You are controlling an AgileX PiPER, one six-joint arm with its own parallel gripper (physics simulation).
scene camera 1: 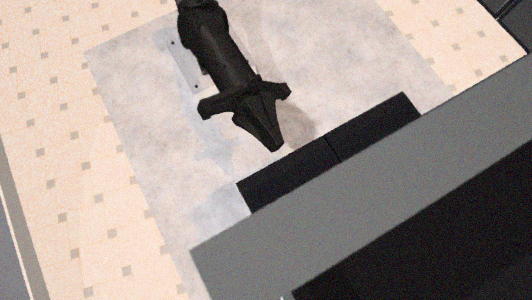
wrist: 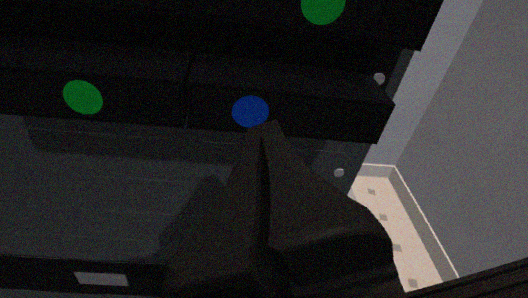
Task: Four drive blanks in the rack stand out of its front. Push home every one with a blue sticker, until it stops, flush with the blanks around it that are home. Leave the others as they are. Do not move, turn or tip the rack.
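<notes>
In the wrist view, a dark drive blank (wrist: 325, 117) with a blue sticker (wrist: 250, 111) stands out of the rack (scene camera 1: 360, 180) (wrist: 350, 157). The blank to its left (wrist: 135, 105) has a green sticker (wrist: 82, 96) and also stands out. Above, part of another green sticker (wrist: 321, 7) shows. In the scene view, two dark blanks (scene camera 1: 295, 172) (scene camera 1: 375, 125) jut from the rack front; their stickers are hidden. My gripper (scene camera 1: 276, 147) (wrist: 268, 141) is shut and empty. Its tips overlap the blue sticker's lower edge in the wrist view; I cannot tell whether they touch.
A grey wall (wrist: 480, 125) rises to the right of the rack in the wrist view. A dark bar with a light label (wrist: 101, 278) crosses the lower left. A mottled pale mat (scene camera 1: 145, 135) lies under the arm, on a tiled surface (scene camera 1: 55, 150).
</notes>
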